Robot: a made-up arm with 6 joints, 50 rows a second.
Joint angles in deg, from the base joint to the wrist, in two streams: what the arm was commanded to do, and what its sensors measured. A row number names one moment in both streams.
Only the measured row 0 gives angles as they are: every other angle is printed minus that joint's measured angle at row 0.
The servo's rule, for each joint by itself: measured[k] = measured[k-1] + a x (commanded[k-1-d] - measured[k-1]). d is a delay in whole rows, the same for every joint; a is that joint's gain. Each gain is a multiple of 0.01, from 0.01 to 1. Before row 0 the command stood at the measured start. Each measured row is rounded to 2 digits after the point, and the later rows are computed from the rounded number. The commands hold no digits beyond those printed.
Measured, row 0:
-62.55 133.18 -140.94 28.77 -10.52 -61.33
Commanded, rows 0 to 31:
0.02 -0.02 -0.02 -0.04 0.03 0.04
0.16 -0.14 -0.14 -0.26 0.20 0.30
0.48 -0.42 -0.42 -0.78 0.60 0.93
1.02 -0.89 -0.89 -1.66 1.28 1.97
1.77 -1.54 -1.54 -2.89 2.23 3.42
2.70 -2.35 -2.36 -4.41 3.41 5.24
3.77 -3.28 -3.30 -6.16 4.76 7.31
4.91 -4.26 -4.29 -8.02 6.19 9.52
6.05 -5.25 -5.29 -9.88 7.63 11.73
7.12 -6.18 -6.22 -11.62 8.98 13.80
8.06 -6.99 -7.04 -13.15 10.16 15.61
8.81 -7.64 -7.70 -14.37 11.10 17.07
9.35 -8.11 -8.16 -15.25 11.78 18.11
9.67 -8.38 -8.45 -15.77 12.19 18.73
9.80 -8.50 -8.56 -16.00 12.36 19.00
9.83 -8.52 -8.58 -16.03 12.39 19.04
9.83 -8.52 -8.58 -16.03 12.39 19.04
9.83 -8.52 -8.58 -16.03 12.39 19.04
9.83 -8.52 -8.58 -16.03 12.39 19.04
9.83 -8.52 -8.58 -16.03 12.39 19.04
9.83 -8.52 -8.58 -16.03 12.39 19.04
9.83 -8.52 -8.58 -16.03 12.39 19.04
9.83 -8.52 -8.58 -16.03 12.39 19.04
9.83 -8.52 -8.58 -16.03 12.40 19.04
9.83 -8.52 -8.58 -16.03 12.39 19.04
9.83 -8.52 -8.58 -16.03 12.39 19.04
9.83 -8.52 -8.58 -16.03 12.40 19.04
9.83 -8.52 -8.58 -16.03 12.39 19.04
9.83 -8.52 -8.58 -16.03 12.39 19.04
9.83 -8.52 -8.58 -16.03 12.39 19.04
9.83 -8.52 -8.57 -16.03 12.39 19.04
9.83 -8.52 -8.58 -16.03 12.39 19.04
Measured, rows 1 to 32:
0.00 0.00 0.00 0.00 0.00 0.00
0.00 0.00 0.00 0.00 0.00 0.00
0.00 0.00 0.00 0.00 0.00 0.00
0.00 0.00 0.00 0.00 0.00 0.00
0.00 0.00 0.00 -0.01 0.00 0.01
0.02 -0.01 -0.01 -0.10 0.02 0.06
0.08 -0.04 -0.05 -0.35 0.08 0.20
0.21 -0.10 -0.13 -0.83 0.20 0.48
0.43 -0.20 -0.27 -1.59 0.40 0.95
0.75 -0.35 -0.48 -2.63 0.70 1.64
1.17 -0.56 -0.76 -3.94 1.11 2.55
1.69 -0.82 -1.11 -5.45 1.62 3.67
2.30 -1.13 -1.53 -7.09 2.22 4.96
2.97 -1.48 -2.00 -8.77 2.90 6.37
3.68 -1.87 -2.50 -10.39 3.63 7.85
4.40 -2.27 -3.02 -11.86 4.38 9.33
5.09 -2.68 -3.53 -13.11 5.12 10.73
5.73 -3.08 -4.02 -14.09 5.83 12.01
6.30 -3.46 -4.47 -14.80 6.48 13.13
6.79 -3.81 -4.88 -15.26 7.07 14.08
7.22 -4.14 -5.25 -15.54 7.60 14.87
7.59 -4.45 -5.58 -15.72 8.08 15.54
7.90 -4.73 -5.88 -15.83 8.51 16.10
8.17 -5.00 -6.15 -15.90 8.90 16.57
8.40 -5.25 -6.39 -15.95 9.25 16.97
8.60 -5.48 -6.61 -15.98 9.56 17.30
8.77 -5.69 -6.81 -16.00 9.84 17.58
8.92 -5.89 -6.99 -16.01 10.10 17.81
9.05 -6.07 -7.15 -16.02 10.33 18.01
9.16 -6.24 -7.29 -16.02 10.54 18.17
9.25 -6.40 -7.42 -16.02 10.73 18.31
9.33 -6.55 -7.54 -16.02 10.90 18.43
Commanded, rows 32 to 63:
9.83 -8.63 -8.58 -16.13 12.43 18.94
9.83 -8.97 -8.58 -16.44 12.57 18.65
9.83 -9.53 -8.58 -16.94 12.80 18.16
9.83 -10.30 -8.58 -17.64 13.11 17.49
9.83 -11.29 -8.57 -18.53 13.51 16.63
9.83 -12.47 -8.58 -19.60 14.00 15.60
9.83 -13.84 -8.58 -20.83 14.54 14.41
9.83 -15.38 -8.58 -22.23 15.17 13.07
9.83 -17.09 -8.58 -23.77 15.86 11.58
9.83 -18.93 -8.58 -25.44 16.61 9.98
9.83 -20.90 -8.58 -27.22 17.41 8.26
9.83 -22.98 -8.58 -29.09 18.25 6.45
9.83 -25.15 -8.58 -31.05 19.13 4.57
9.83 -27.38 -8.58 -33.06 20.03 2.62
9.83 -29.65 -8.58 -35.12 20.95 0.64
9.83 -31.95 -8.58 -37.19 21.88 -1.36
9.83 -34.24 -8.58 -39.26 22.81 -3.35
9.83 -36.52 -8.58 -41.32 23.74 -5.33
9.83 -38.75 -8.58 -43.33 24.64 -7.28
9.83 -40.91 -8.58 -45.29 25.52 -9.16
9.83 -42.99 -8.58 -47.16 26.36 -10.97
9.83 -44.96 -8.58 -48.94 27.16 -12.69
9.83 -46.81 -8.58 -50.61 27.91 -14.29
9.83 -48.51 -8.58 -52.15 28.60 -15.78
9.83 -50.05 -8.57 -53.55 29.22 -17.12
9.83 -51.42 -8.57 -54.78 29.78 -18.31
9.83 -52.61 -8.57 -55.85 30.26 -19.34
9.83 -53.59 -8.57 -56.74 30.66 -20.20
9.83 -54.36 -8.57 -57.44 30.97 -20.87
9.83 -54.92 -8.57 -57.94 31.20 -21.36
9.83 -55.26 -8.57 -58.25 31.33 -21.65
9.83 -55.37 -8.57 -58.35 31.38 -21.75
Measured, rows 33 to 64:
9.40 -6.69 -7.64 -16.02 11.05 18.53
9.46 -6.82 -7.73 -16.02 11.18 18.61
9.51 -6.94 -7.81 -16.02 11.30 18.68
9.55 -7.05 -7.89 -16.02 11.41 18.74
9.59 -7.16 -7.96 -16.06 11.51 18.77
9.62 -7.29 -8.02 -16.20 11.62 18.75
9.65 -7.45 -8.08 -16.47 11.74 18.66
9.68 -7.65 -8.13 -16.90 11.88 18.47
9.70 -7.90 -8.17 -17.50 12.04 18.18
9.72 -8.22 -8.21 -18.28 12.24 17.77
9.74 -8.61 -8.25 -19.22 12.47 17.23
9.75 -9.08 -8.28 -20.33 12.74 16.56
9.76 -9.64 -8.31 -21.60 13.05 15.76
9.77 -10.29 -8.34 -23.02 13.41 14.84
9.78 -11.03 -8.36 -24.57 13.81 13.79
9.79 -11.87 -8.38 -26.24 14.25 12.62
9.80 -12.80 -8.40 -28.02 14.74 11.33
9.80 -13.82 -8.42 -29.88 15.27 9.94
9.80 -14.93 -8.44 -31.82 15.84 8.45
9.80 -16.12 -8.45 -33.81 16.44 6.88
9.80 -17.39 -8.46 -35.83 17.08 5.24
9.80 -18.73 -8.47 -37.86 17.75 3.55
9.80 -20.13 -8.48 -39.88 18.44 1.82
9.80 -21.58 -8.49 -41.88 19.15 0.06
9.80 -23.08 -8.50 -43.83 19.87 -1.70
9.80 -24.61 -8.51 -45.72 20.60 -3.46
9.80 -26.16 -8.52 -47.53 21.33 -5.19
9.80 -27.72 -8.53 -49.24 22.06 -6.88
9.80 -29.28 -8.53 -50.83 22.78 -8.52
9.80 -30.83 -8.53 -52.29 23.48 -10.09
9.80 -32.35 -8.53 -53.61 24.16 -11.57
9.80 -33.84 -8.53 -54.77 24.81 -12.95

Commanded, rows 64 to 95:
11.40 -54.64 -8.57 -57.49 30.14 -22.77
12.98 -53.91 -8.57 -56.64 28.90 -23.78
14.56 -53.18 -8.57 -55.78 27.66 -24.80
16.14 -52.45 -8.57 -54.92 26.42 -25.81
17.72 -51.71 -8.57 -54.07 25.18 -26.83
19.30 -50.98 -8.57 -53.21 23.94 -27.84
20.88 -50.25 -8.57 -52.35 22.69 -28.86
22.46 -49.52 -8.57 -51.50 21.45 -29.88
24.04 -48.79 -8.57 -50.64 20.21 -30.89
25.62 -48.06 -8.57 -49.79 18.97 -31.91
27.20 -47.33 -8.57 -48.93 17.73 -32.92
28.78 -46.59 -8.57 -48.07 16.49 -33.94
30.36 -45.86 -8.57 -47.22 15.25 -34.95
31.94 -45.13 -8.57 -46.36 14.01 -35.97
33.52 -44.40 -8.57 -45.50 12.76 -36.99
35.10 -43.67 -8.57 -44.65 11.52 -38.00
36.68 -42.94 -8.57 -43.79 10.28 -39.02
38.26 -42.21 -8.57 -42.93 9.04 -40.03
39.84 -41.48 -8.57 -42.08 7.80 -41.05
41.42 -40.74 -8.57 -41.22 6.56 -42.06
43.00 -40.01 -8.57 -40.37 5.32 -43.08
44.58 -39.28 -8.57 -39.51 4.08 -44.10
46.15 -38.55 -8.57 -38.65 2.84 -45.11
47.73 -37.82 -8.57 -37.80 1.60 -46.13
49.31 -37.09 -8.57 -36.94 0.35 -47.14
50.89 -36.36 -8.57 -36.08 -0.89 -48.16
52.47 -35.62 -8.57 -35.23 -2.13 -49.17
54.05 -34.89 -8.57 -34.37 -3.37 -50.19
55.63 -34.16 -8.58 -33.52 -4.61 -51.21
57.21 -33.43 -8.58 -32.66 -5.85 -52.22
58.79 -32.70 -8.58 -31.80 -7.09 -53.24
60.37 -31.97 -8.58 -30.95 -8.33 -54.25
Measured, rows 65 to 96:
9.80 -35.28 -8.53 -55.76 25.43 -14.22
9.80 -36.65 -8.53 -56.57 26.01 -15.36
9.80 -37.95 -8.53 -57.19 26.54 -16.37
9.80 -39.17 -8.53 -57.62 27.02 -17.23
10.02 -40.25 -8.53 -57.57 27.33 -18.12
10.43 -41.21 -8.53 -57.23 27.49 -19.03
11.01 -42.05 -8.53 -56.69 27.51 -19.95
11.73 -42.78 -8.53 -56.04 27.40 -20.89
12.57 -43.41 -8.53 -55.31 27.18 -21.84
13.51 -43.94 -8.53 -54.53 26.86 -22.80
14.54 -44.38 -8.53 -53.72 26.44 -23.77
15.65 -44.74 -8.53 -52.90 25.94 -24.75
16.82 -45.02 -8.53 -52.06 25.37 -25.73
18.05 -45.23 -8.53 -51.22 24.73 -26.72
19.33 -45.38 -8.53 -50.37 24.03 -27.71
20.65 -45.46 -8.53 -49.52 23.28 -28.71
22.01 -45.49 -8.53 -48.67 22.48 -29.71
23.40 -45.46 -8.53 -47.82 21.63 -30.71
24.82 -45.39 -8.53 -46.96 20.74 -31.71
26.26 -45.27 -8.53 -46.11 19.82 -32.72
27.72 -45.11 -8.53 -45.25 18.87 -33.73
29.20 -44.91 -8.53 -44.39 17.89 -34.74
30.69 -44.67 -8.53 -43.54 16.88 -35.75
32.19 -44.39 -8.53 -42.68 15.85 -36.76
33.70 -44.08 -8.53 -41.83 14.80 -37.77
35.22 -43.74 -8.53 -40.97 13.73 -38.78
36.75 -43.38 -8.53 -40.11 12.64 -39.79
38.29 -42.99 -8.53 -39.26 11.54 -40.80
39.83 -42.58 -8.53 -38.40 10.42 -41.81
41.38 -42.14 -8.53 -37.54 9.29 -42.83
42.93 -41.68 -8.53 -36.69 8.15 -43.84
44.49 -41.20 -8.53 -35.83 7.00 -44.86

